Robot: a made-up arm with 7 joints.
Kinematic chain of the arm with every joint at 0, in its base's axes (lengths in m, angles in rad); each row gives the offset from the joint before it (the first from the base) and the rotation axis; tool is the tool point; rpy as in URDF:
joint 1: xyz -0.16 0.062 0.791 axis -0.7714 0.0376 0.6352
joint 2: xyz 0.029 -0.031 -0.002 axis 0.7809 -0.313 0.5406
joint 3: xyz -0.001 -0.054 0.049 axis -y
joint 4: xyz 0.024 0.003 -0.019 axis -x
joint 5: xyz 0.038 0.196 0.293 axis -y
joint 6: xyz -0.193 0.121 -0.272 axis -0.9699 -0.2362 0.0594
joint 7: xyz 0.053 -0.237 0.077 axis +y
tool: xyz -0.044 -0.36 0.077 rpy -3.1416 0 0
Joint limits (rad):
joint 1: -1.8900..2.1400
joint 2: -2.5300..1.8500
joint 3: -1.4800..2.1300
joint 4: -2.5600..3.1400
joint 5: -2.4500..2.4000
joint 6: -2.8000..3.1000
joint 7: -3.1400..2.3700
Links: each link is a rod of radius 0.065 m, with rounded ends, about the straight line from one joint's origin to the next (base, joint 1, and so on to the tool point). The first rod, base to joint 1, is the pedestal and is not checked.
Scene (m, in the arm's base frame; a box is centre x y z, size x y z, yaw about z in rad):
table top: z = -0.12
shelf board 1: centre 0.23 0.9 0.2 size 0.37 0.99 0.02 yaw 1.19
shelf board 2: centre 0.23 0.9 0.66 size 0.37 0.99 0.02 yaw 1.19
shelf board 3: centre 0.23 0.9 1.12 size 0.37 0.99 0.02 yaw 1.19
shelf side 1: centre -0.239 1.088 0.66 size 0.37 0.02 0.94 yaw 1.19
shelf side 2: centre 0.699 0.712 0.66 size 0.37 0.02 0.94 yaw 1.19
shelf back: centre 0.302 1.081 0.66 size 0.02 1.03 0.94 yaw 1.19
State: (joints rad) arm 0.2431 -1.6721 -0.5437 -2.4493 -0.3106 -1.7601 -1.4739
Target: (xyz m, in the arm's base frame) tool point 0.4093 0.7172 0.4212
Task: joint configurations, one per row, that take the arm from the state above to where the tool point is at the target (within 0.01 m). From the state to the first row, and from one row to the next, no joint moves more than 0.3 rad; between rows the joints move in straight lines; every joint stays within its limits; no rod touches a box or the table.
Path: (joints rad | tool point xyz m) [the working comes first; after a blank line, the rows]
Joints at the target: 0.4464 -2.3208 -0.6137 -2.1212 -0.5249 -2.0821 -1.4907
Straight joint move there: touches shelf board 2.

1: 0.1656 -1.5503 -0.5163 -2.4862 -0.2546 -1.5483 -1.4552 | 0.1766 0.6945 0.8755
2: 0.0880 -1.4286 -0.4889 -2.5231 -0.1986 -1.3364 -1.4365 | 0.1456 0.6157 0.8756
3: 0.0105 -1.3068 -0.4614 -2.5600 -0.1426 -1.1246 -1.4178 | 0.1069 0.5397 0.8670
4: 0.1168 -1.5598 -0.5018 -2.4430 -0.1727 -1.2440 -1.4239 | 0.1702 0.5596 0.7173
5: 0.2232 -1.8128 -0.5421 -2.3260 -0.2029 -1.3635 -1.4300 | 0.2334 0.5284 0.5615
6: 0.3295 -2.0657 -0.5824 -2.2090 -0.2330 -1.4830 -1.4362 | 0.2996 0.4430 0.4212
7: 0.3685 -2.1507 -0.5928 -2.1797 -0.3303 -1.6827 -1.4543 | 0.3431 0.5352 0.4138
8: 0.4074 -2.2358 -0.6033 -2.1505 -0.4276 -1.8824 -1.4725 | 0.3795 0.6277 0.4133
9: 0.4464 -2.3208 -0.6137 -2.1212 -0.5249 -2.0821 -1.4907 | 0.4093 0.7172 0.4212

